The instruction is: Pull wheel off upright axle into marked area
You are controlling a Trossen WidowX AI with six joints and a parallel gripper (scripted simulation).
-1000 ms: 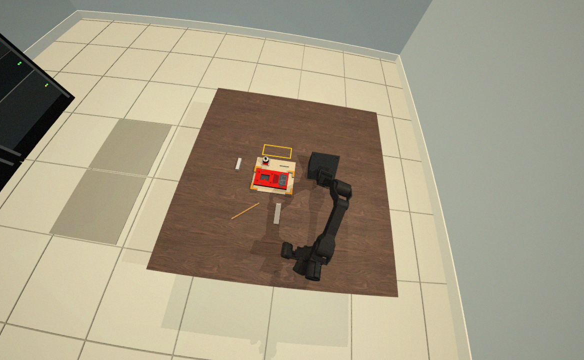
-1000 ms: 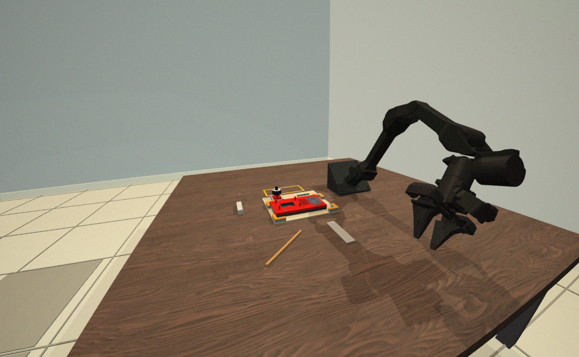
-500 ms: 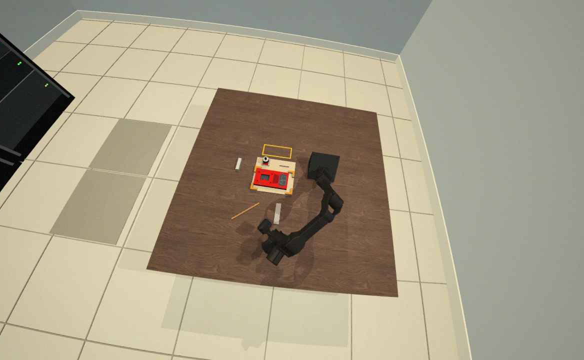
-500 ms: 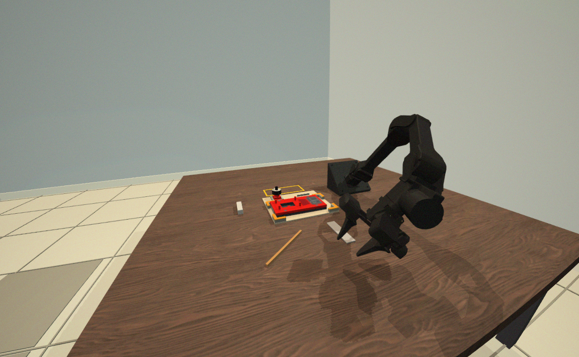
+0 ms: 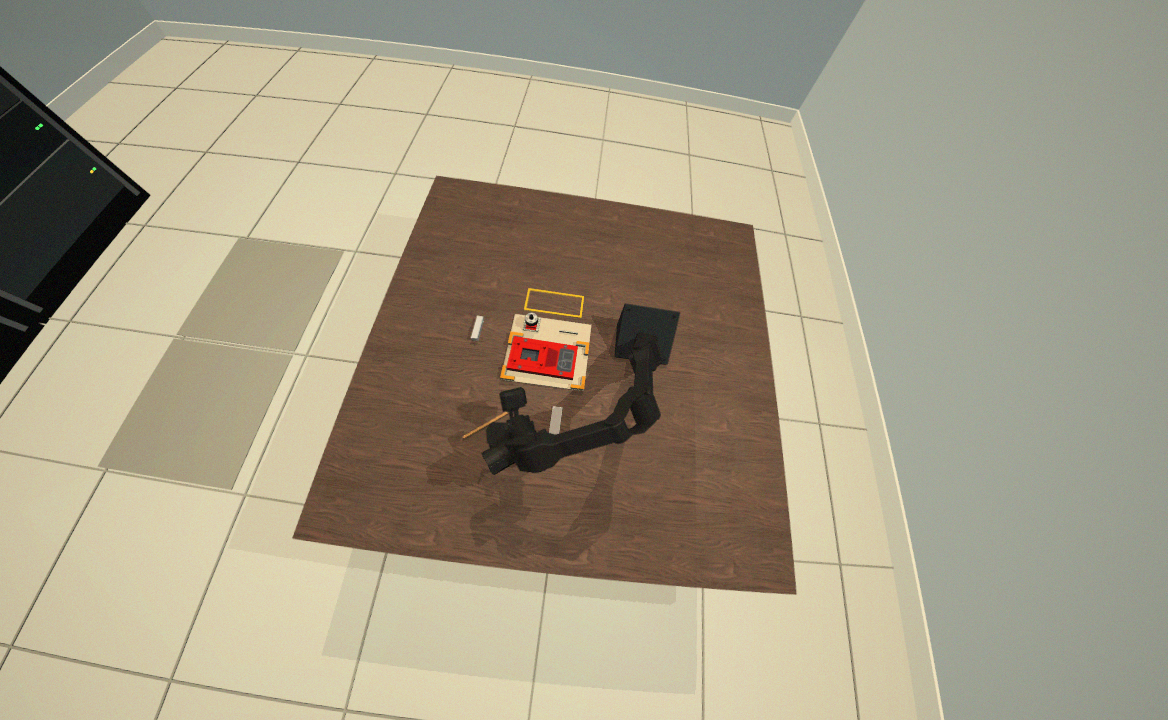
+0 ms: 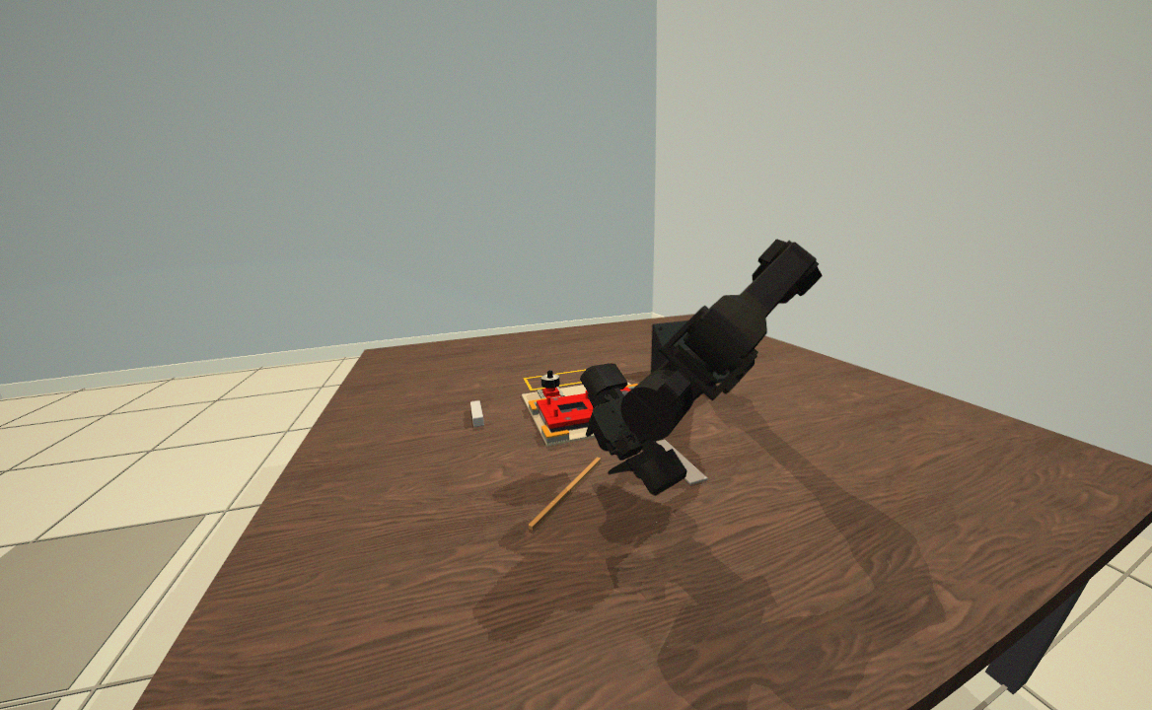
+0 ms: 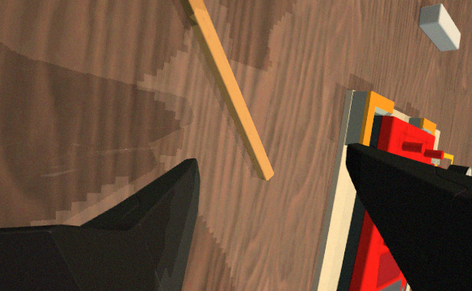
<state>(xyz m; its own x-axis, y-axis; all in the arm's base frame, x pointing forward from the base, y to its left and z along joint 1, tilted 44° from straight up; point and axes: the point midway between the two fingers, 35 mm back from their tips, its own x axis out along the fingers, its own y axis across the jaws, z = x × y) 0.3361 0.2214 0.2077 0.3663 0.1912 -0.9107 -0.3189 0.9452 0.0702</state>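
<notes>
Now: gripper tip 30 cm to the left of the wheel and 1 cm short of it. Round my gripper tip: black axle: 30 cm to the right, 1 cm ahead; then flat grey strip: 13 cm behind, 3 cm below, 1 cm to the left; then thin wooden stick: 5 cm ahead, 3 cm to the left, 3 cm below.
</notes>
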